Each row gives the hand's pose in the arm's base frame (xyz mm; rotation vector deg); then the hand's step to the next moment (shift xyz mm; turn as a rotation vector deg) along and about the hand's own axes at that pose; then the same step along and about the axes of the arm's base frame.
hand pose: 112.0 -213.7 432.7 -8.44 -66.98 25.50
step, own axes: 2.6 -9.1 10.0 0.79 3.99 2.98
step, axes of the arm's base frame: -5.9 -8.3 9.2 -3.51 3.59 0.49
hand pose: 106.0 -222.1 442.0 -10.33 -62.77 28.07
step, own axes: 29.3 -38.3 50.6 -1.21 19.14 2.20
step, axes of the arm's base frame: -23.0 -25.0 61.1 -7.96 16.06 -7.17
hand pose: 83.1 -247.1 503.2 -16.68 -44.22 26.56
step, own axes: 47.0 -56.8 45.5 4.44 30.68 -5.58
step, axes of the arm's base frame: 13.0 -21.5 82.9 -2.18 28.18 -13.91
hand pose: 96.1 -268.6 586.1 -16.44 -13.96 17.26
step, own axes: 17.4 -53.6 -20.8 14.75 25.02 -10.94
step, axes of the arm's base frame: 35.6 -48.4 0.7 10.30 25.05 -15.15
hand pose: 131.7 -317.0 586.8 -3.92 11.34 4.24
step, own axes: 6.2 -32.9 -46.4 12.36 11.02 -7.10
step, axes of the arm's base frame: -0.3 -35.8 -44.6 9.83 11.25 -10.07
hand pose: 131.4 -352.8 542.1 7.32 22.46 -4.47
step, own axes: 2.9 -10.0 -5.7 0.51 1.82 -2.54
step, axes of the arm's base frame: -0.5 -9.2 -7.4 -0.30 2.13 -2.33
